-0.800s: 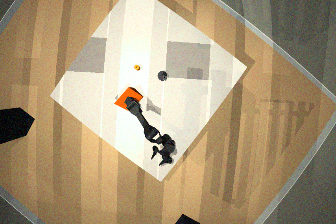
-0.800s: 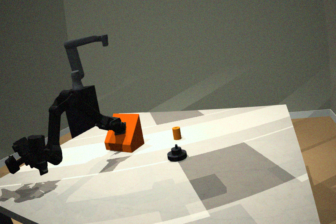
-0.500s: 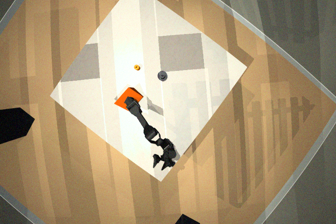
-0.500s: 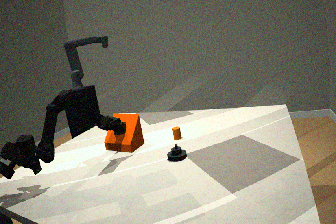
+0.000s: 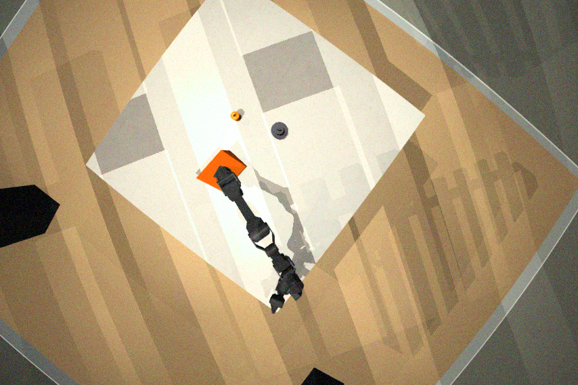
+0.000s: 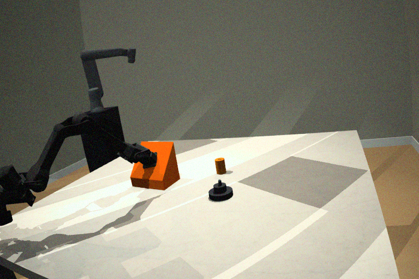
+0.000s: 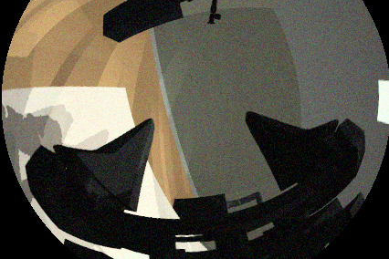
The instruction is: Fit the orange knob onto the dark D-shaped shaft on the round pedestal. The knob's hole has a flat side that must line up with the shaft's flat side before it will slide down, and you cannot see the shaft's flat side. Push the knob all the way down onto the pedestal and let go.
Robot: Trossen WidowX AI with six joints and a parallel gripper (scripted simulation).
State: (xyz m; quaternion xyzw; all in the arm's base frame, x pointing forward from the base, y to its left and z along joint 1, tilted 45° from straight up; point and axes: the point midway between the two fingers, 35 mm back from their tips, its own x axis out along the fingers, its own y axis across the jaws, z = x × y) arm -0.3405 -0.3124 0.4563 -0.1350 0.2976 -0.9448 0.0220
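My gripper tip is now 65 cm short of the orange knob, 66 cm to the right of it and 12 cm above it. Also, from my gripper tip: round dark pedestal 71 cm ahead, 44 cm to the left, 12 cm below.
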